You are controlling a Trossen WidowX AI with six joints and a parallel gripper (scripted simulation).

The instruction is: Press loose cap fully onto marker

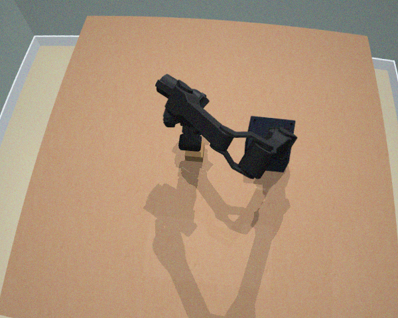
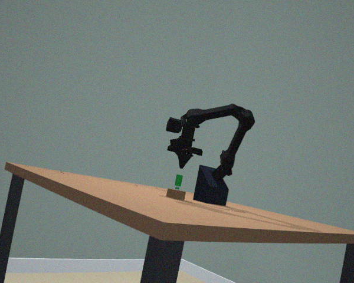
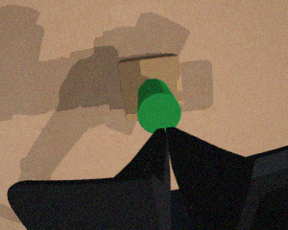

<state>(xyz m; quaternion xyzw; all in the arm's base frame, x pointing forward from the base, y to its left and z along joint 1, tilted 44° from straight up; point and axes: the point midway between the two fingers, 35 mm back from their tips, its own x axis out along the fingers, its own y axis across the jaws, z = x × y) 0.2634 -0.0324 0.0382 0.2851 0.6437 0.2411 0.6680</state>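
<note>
My gripper tip is now 6 cm above the green cap. Also, from my gripper tip: holder block: 12 cm below.
</note>
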